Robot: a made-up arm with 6 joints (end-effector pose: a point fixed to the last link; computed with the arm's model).
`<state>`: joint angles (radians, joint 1 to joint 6).
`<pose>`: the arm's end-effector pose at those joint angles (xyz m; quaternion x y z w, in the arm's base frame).
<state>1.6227 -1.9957 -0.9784 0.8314 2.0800 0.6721</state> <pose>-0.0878 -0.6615 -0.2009 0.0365 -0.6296 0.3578 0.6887</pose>
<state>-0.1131 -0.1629 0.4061 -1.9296 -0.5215 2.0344</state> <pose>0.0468 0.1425 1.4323 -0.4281 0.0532 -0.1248 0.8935</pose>
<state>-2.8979 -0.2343 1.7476 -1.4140 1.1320 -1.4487</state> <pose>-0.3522 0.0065 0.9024 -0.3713 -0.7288 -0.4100 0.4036</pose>
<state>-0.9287 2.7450 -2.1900 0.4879 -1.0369 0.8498</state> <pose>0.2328 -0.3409 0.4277 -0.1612 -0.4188 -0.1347 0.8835</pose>
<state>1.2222 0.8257 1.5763 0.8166 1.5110 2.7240</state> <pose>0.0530 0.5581 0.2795 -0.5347 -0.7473 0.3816 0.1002</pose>
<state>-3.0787 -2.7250 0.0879 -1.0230 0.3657 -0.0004</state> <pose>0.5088 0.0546 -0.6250 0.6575 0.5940 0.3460 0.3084</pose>
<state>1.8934 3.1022 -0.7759 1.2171 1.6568 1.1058</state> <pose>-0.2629 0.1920 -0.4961 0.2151 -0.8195 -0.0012 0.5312</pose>
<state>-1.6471 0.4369 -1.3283 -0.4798 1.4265 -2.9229</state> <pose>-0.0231 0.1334 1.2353 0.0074 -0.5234 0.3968 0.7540</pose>
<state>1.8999 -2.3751 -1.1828 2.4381 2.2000 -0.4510</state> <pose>-0.1102 -0.2002 -0.3048 -0.0354 -0.2720 -0.7279 0.6285</pose>
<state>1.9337 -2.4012 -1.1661 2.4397 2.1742 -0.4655</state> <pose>-0.1107 -0.1900 -0.3135 -0.0252 -0.2767 -0.7242 0.6311</pose>
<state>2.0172 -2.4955 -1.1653 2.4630 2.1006 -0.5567</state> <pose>-0.1304 -0.1325 -0.3258 0.0116 -0.2459 -0.7469 0.6177</pose>
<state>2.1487 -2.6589 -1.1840 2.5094 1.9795 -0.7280</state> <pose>-0.1905 -0.0355 -0.3216 0.0590 -0.1677 -0.7924 0.5835</pose>
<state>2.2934 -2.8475 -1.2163 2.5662 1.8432 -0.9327</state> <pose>-0.2882 0.0539 -0.2800 0.0826 -0.0627 -0.8394 0.5336</pose>
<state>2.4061 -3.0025 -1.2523 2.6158 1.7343 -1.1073</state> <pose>-0.3803 0.1025 -0.2156 0.0748 0.0272 -0.8719 0.4831</pose>
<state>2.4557 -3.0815 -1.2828 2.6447 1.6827 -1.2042</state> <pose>-0.4269 0.1204 -0.1685 0.0582 0.0773 -0.8884 0.4488</pose>
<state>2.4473 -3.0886 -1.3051 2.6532 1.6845 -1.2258</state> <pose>-0.4288 0.1280 -0.1543 0.0491 0.0943 -0.8947 0.4338</pose>
